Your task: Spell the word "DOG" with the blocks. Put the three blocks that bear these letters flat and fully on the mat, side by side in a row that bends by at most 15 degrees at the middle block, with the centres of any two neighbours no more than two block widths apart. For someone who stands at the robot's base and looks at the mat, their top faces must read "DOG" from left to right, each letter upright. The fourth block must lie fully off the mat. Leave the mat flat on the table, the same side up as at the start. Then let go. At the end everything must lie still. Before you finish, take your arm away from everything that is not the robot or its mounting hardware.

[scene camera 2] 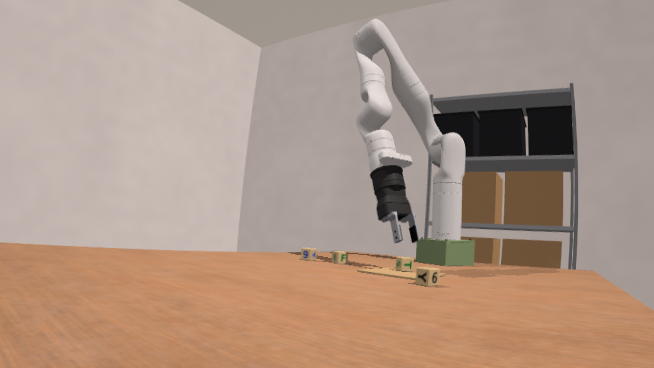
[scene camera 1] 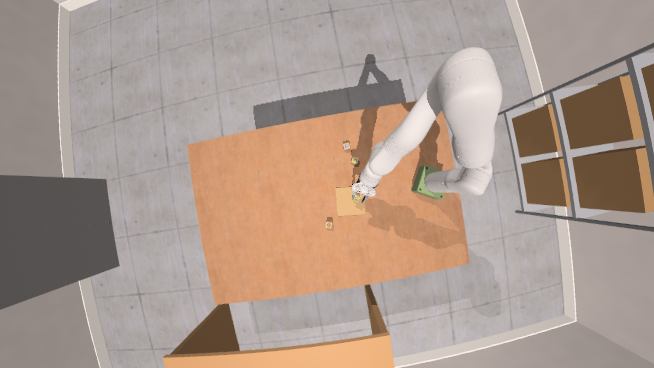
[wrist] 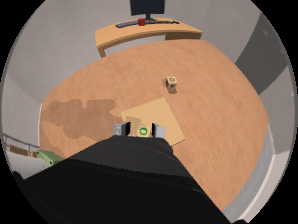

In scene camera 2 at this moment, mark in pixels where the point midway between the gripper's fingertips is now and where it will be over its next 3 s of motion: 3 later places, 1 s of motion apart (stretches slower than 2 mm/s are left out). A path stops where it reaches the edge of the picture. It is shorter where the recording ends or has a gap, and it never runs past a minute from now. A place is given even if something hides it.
The gripper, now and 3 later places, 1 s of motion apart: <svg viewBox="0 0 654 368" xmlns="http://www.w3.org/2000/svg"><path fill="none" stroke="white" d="M407 241L409 232L414 231L423 234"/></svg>
